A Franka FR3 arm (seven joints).
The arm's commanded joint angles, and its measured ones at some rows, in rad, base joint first. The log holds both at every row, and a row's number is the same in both.
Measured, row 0:
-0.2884 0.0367 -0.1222 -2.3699 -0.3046 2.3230 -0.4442
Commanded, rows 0 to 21:
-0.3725 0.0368 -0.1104 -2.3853 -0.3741 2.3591 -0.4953
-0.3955 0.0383 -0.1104 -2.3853 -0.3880 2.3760 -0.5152
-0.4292 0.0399 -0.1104 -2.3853 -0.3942 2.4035 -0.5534
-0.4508 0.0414 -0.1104 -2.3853 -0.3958 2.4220 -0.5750
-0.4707 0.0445 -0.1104 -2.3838 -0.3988 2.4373 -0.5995
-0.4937 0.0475 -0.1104 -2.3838 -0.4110 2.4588 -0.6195
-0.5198 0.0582 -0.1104 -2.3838 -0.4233 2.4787 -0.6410
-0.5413 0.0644 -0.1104 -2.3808 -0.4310 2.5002 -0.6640
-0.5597 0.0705 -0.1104 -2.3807 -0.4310 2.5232 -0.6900
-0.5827 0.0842 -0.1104 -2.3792 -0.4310 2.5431 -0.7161
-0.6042 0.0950 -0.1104 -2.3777 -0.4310 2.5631 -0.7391
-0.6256 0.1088 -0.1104 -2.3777 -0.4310 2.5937 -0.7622
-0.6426 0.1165 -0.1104 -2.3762 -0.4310 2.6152 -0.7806
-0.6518 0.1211 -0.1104 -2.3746 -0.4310 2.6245 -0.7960
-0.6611 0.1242 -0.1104 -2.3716 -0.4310 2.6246 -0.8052
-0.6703 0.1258 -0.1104 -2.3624 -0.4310 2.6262 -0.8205
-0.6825 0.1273 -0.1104 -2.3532 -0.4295 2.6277 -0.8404
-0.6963 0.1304 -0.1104 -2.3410 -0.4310 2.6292 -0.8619
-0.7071 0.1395 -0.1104 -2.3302 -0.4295 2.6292 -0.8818
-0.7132 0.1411 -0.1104 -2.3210 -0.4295 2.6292 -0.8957
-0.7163 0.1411 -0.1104 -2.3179 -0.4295 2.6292 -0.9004
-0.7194 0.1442 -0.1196 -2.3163 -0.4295 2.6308 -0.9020
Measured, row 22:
-0.6872 0.1137 -0.1241 -2.3442 -0.4147 2.6149 -0.8734
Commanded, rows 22 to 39:
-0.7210 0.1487 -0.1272 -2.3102 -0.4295 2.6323 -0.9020
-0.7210 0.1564 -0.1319 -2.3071 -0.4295 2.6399 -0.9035
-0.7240 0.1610 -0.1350 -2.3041 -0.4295 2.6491 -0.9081
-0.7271 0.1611 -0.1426 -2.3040 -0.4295 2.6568 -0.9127
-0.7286 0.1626 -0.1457 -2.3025 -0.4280 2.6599 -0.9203
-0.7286 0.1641 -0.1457 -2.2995 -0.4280 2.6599 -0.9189
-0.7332 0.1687 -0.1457 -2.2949 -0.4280 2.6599 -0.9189
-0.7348 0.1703 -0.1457 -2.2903 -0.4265 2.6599 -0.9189
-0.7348 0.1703 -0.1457 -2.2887 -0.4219 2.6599 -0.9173
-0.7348 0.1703 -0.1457 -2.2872 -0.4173 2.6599 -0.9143
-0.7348 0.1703 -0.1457 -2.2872 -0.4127 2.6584 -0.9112
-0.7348 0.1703 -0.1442 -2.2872 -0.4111 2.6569 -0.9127
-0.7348 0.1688 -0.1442 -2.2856 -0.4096 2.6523 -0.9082
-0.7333 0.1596 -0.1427 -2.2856 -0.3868 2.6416 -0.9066
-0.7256 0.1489 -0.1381 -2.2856 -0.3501 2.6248 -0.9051
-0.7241 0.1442 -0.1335 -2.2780 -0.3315 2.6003 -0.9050
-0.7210 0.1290 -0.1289 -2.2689 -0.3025 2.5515 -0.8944
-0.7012 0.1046 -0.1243 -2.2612 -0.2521 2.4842 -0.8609
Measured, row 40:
-0.7167 0.1506 -0.1476 -2.2882 -0.3510 2.6200 -0.9018
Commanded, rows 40 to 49:
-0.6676 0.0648 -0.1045 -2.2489 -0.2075 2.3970 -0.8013
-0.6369 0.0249 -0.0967 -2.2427 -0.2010 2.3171 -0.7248
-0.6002 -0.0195 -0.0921 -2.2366 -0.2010 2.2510 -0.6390
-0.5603 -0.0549 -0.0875 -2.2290 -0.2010 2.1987 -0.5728
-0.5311 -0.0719 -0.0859 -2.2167 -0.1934 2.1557 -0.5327
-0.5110 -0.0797 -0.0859 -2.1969 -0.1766 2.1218 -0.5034
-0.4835 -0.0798 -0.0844 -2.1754 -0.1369 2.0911 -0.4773
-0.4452 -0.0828 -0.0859 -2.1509 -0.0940 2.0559 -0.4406
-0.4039 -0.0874 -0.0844 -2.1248 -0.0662 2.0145 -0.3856
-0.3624 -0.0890 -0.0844 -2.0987 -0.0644 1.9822 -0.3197
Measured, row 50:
-0.4601 -0.0905 -0.0748 -2.1688 -0.1235 2.0816 -0.4573
